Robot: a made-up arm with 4 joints.
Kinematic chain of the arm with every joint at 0, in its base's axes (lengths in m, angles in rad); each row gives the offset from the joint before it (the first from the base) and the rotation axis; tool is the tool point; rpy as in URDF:
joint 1: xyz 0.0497 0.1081 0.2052 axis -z
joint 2: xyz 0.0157 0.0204 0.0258 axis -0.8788 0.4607 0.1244
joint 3: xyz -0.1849 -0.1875 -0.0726 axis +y
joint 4: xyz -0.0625 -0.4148 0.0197 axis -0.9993 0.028 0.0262
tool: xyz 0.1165 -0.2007 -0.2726 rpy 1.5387 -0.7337 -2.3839
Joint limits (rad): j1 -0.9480..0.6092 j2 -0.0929..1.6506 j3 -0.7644..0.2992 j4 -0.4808..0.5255
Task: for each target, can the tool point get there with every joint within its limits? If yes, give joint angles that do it. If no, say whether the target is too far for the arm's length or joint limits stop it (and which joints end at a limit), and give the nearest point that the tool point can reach.
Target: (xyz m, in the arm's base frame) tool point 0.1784 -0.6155 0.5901
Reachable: yes | joints -0.0464 0.9249 -0.4037 -0.0876
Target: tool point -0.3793 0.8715 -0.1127
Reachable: no: joint limits stop it (at a limit: joint 1, joint 2, joint 3, joint 4) | nearest point -0.4546 -0.2703 -0.2194 | short by 1.149 m
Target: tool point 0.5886 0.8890 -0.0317
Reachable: no: joint limits stop it (at a limit: joint 1, joint 2, joint 3, joint 4) | nearest point 0.5336 0.1918 0.7394 | short by 1.041 m
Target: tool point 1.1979 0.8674 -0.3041
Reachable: no: too far | nearest point 0.6023 -0.1738 -0.0783 | short by 1.221 m
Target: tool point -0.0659 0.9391 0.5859
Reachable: no: joint limits stop it (at a limit: joint 1, joint 2, joint 3, joint 4) | nearest point 0.4741 0.3425 1.0177 | short by 0.913 m
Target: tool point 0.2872 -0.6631 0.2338
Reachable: yes | joints -0.3222 0.4432 -0.3174 -0.1450
